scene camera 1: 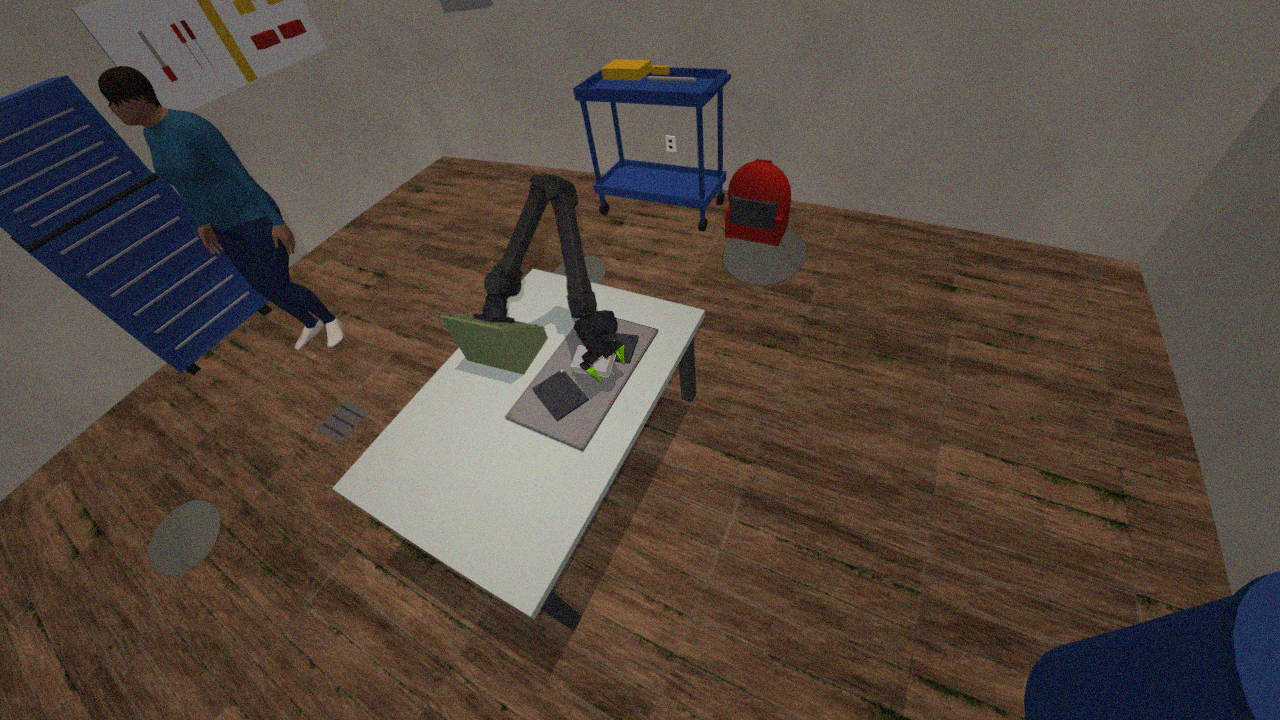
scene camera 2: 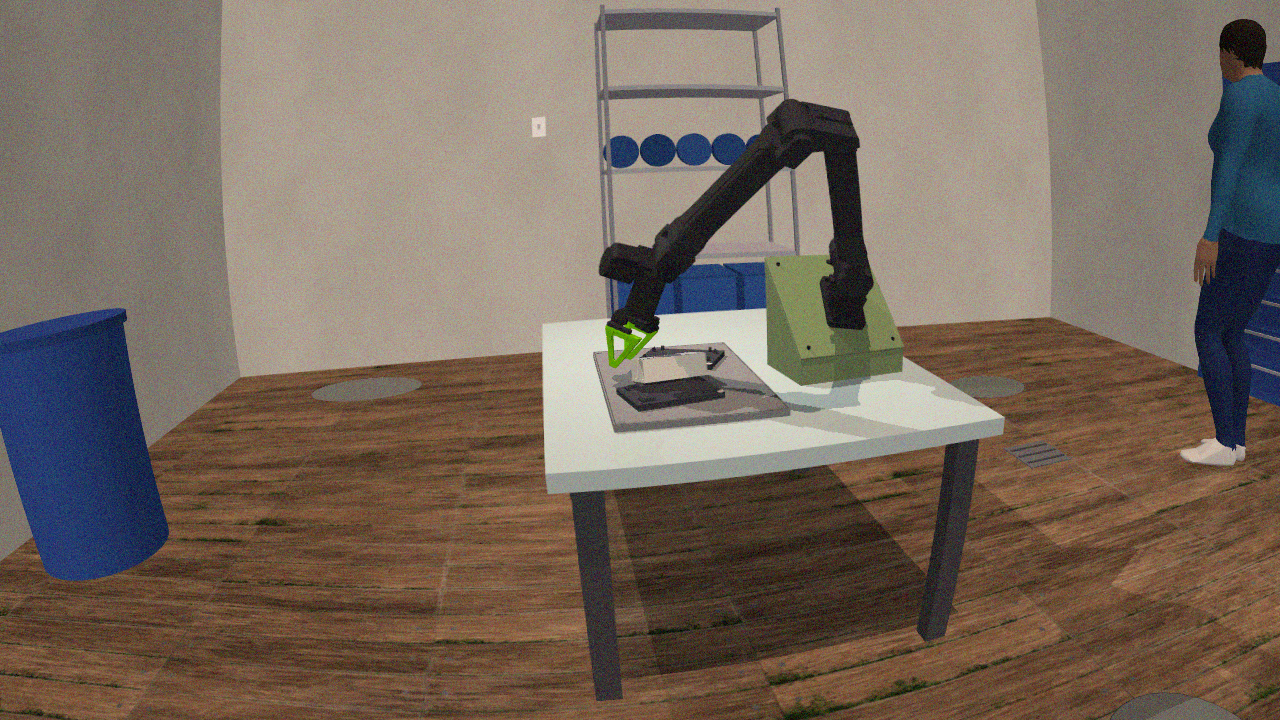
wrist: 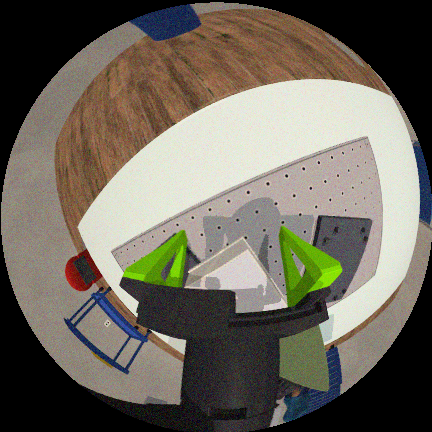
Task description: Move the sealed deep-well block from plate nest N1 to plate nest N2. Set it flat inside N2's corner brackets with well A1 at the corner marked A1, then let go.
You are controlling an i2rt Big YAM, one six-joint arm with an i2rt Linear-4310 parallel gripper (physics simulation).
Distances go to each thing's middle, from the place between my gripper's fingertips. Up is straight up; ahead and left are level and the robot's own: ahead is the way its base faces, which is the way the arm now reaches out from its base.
My gripper is now 9 cm past the pale block [scene camera 2: 682,365], 2 cm to the right of it and 1 cm above it. Round my hand: grey perforated plate [scene camera 2: 744,392]: 11 cm behind, 4 cm below, 1 cm to the right.
